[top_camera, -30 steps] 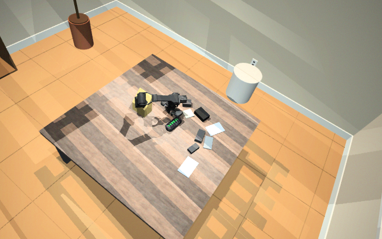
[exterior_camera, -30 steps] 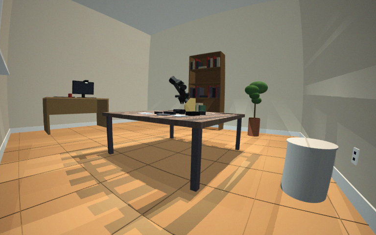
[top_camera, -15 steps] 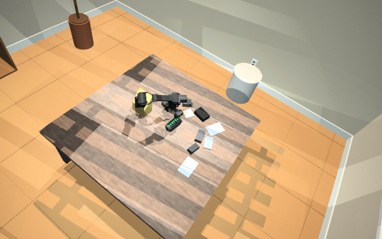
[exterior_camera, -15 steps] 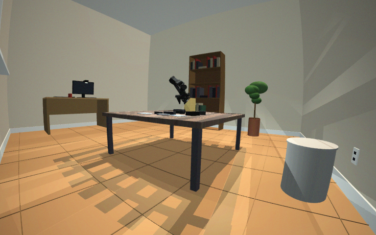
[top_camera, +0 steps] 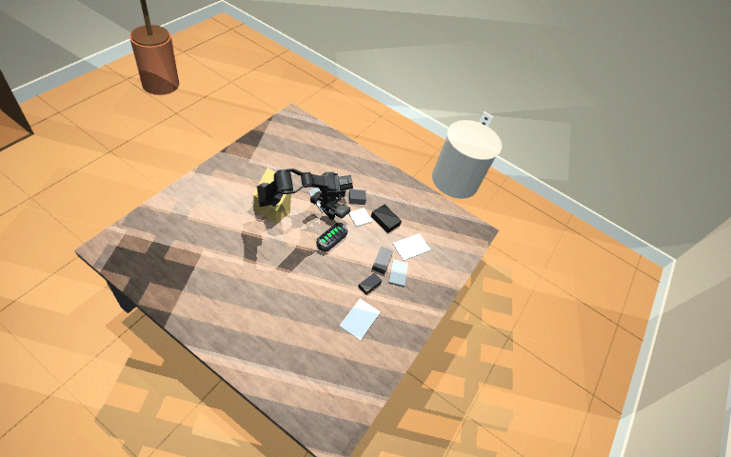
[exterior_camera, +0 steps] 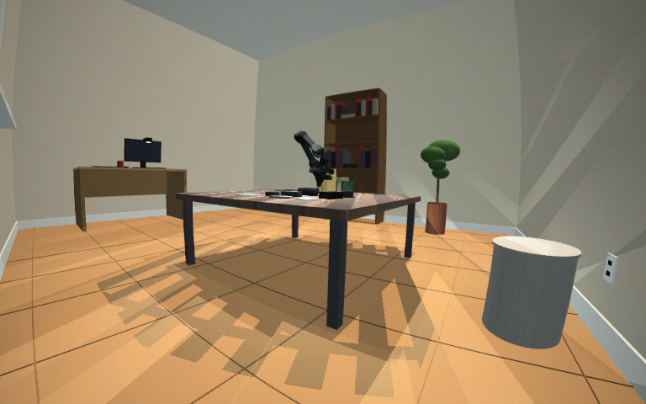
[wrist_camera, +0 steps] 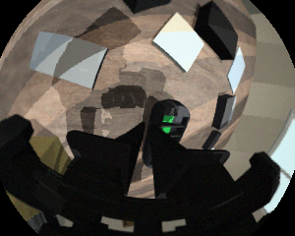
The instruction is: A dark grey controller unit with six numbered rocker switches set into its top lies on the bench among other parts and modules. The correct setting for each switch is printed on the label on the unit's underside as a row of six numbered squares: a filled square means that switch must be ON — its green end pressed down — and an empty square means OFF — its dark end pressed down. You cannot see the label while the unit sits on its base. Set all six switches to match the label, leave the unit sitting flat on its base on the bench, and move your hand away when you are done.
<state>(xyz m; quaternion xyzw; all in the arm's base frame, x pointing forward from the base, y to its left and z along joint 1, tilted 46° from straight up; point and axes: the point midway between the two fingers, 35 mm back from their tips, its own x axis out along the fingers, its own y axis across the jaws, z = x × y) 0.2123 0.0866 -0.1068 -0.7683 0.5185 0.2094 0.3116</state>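
My gripper tip is 5 cm short of the cream card, 14 cm to the right of it and 5 cm above it. Round my gripper tip: dark box 15 cm ahead, 22 cm to the left, 4 cm below; then grey plate 36 cm ahead, 4 cm to the left, 6 cm below.
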